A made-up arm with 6 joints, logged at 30 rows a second.
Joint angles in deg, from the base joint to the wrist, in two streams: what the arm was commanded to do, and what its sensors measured. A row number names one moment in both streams.
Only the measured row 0 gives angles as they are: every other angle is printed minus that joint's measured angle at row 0.
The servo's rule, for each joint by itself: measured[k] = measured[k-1] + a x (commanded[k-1-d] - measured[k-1]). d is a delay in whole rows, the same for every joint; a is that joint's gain. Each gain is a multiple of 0.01, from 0.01 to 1. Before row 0 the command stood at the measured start. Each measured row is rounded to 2 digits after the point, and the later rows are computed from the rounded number. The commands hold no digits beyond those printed.
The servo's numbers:
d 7
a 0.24 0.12 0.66 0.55 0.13 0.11
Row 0, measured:
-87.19 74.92 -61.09 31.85 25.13 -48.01
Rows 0 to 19, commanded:
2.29 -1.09 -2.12 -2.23 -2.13 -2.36
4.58 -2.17 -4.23 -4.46 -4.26 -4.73
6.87 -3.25 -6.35 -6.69 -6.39 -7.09
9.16 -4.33 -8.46 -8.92 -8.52 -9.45
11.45 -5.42 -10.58 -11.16 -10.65 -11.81
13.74 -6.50 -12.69 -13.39 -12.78 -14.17
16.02 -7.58 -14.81 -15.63 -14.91 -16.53
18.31 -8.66 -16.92 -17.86 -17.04 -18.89
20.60 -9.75 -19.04 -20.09 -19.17 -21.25
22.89 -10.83 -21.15 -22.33 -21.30 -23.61
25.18 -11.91 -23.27 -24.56 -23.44 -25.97
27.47 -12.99 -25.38 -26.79 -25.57 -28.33
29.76 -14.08 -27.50 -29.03 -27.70 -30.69
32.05 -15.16 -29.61 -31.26 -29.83 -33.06
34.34 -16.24 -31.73 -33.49 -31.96 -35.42
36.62 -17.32 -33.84 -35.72 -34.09 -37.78
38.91 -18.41 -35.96 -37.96 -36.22 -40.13
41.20 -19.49 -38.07 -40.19 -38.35 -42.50
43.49 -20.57 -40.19 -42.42 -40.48 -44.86
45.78 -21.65 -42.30 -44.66 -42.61 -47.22
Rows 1 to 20, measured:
0.00 0.00 0.00 0.00 0.00 0.00
0.00 0.00 0.00 0.00 0.00 0.00
0.00 0.00 0.00 0.00 0.00 0.00
0.00 0.00 0.00 0.00 0.00 0.00
0.00 0.00 0.00 0.00 0.00 0.00
0.00 0.00 0.00 0.00 0.00 0.00
0.00 0.00 0.00 0.00 0.00 0.00
0.55 -0.13 -1.40 -1.23 -0.28 -0.26
1.52 -0.37 -3.27 -3.01 -0.80 -0.75
2.80 -0.72 -5.30 -5.03 -1.53 -1.45
4.33 -1.15 -7.39 -7.17 -2.44 -2.33
6.04 -1.66 -9.50 -9.36 -3.51 -3.37
7.89 -2.24 -11.61 -11.58 -4.72 -4.56
9.84 -2.88 -13.72 -13.81 -6.04 -5.88
11.87 -3.57 -15.83 -16.04 -7.47 -7.31
13.97 -4.31 -17.95 -18.27 -8.99 -8.84
16.11 -5.09 -20.06 -20.50 -10.59 -10.46
18.29 -5.91 -22.18 -22.73 -12.26 -12.17
20.49 -6.76 -24.29 -24.96 -13.99 -13.95
22.71 -7.64 -26.41 -27.20 -15.77 -15.79

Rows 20 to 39, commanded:
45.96 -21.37 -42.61 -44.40 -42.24 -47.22
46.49 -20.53 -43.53 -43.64 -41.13 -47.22
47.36 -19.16 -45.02 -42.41 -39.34 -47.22
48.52 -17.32 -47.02 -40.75 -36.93 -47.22
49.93 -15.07 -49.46 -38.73 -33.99 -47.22
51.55 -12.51 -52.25 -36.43 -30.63 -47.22
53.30 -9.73 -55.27 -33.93 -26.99 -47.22
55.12 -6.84 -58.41 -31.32 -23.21 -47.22
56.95 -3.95 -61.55 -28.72 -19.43 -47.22
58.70 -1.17 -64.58 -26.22 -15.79 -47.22
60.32 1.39 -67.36 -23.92 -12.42 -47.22
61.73 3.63 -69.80 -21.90 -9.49 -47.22
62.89 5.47 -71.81 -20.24 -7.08 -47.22
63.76 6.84 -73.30 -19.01 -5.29 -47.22
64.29 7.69 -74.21 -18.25 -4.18 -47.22
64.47 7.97 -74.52 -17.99 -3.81 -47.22
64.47 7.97 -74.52 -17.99 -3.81 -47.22
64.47 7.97 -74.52 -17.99 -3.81 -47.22
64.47 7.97 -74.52 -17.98 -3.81 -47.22
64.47 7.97 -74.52 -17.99 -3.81 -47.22
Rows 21 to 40, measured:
24.95 -8.54 -28.52 -29.43 -17.60 -17.69
27.20 -9.46 -30.64 -31.66 -19.47 -19.64
29.46 -10.40 -32.75 -33.89 -21.37 -21.64
31.73 -11.36 -34.87 -36.13 -23.30 -23.67
34.00 -12.34 -36.98 -38.36 -25.26 -25.74
36.28 -13.33 -39.10 -40.59 -27.24 -27.84
38.56 -14.33 -41.21 -42.83 -29.24 -29.97
40.34 -15.17 -42.13 -43.69 -30.93 -31.87
41.82 -15.81 -43.05 -43.66 -32.26 -33.56
43.15 -16.21 -44.35 -42.97 -33.18 -35.06
44.44 -16.34 -46.11 -41.75 -33.67 -36.40
45.76 -16.19 -48.32 -40.09 -33.71 -37.59
47.15 -15.75 -50.91 -38.08 -33.31 -38.65
48.63 -15.03 -53.79 -35.80 -32.49 -39.59
50.19 -14.05 -56.84 -33.34 -31.28 -40.43
51.81 -12.84 -59.95 -30.80 -29.74 -41.18
53.46 -11.44 -63.01 -28.28 -27.93 -41.84
55.11 -9.90 -65.88 -25.88 -25.91 -42.43
56.70 -8.28 -68.47 -23.69 -23.78 -42.96
58.19 -6.63 -70.67 -21.79 -21.61 -43.43

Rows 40 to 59, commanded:
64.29 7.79 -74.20 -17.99 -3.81 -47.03
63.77 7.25 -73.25 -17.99 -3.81 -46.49
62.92 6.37 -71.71 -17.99 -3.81 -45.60
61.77 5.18 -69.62 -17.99 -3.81 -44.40
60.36 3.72 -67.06 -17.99 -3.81 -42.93
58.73 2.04 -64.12 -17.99 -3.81 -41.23
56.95 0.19 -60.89 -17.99 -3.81 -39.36
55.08 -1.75 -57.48 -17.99 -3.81 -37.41
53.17 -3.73 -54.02 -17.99 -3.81 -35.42
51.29 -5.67 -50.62 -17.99 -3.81 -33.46
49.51 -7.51 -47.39 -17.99 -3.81 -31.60
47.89 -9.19 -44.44 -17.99 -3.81 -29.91
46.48 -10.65 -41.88 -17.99 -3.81 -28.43
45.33 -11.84 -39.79 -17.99 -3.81 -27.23
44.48 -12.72 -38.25 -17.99 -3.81 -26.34
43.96 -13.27 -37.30 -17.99 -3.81 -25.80
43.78 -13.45 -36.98 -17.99 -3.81 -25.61
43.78 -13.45 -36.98 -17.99 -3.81 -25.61
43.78 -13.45 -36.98 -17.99 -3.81 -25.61
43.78 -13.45 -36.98 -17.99 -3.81 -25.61
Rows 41 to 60, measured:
59.53 -5.01 -72.41 -20.26 -19.49 -43.85
60.67 -3.49 -73.60 -19.15 -17.50 -44.22
61.58 -2.11 -74.21 -18.51 -15.72 -44.55
62.27 -0.90 -74.41 -18.22 -14.17 -44.84
62.80 0.16 -74.48 -18.09 -12.82 -45.10
63.20 1.10 -74.51 -18.03 -11.65 -45.33
63.50 1.92 -74.52 -18.01 -10.63 -45.54
63.69 2.62 -74.31 -18.00 -9.74 -45.70
63.71 3.18 -73.61 -17.99 -8.97 -45.79
63.52 3.56 -72.36 -17.99 -8.30 -45.77
63.10 3.75 -70.55 -17.99 -7.72 -45.62
62.44 3.75 -68.25 -17.99 -7.21 -45.32
61.55 3.54 -65.52 -17.99 -6.77 -44.87
60.45 3.14 -62.46 -17.99 -6.39 -44.26
59.16 2.55 -59.17 -17.99 -6.05 -43.51
57.72 1.80 -55.77 -17.99 -5.76 -42.62
56.18 0.90 -52.37 -17.99 -5.51 -41.61
54.58 -0.11 -49.08 -17.99 -5.29 -40.51
52.97 -1.20 -46.02 -17.99 -5.10 -39.34
51.41 -2.33 -43.29 -17.99 -4.93 -38.14

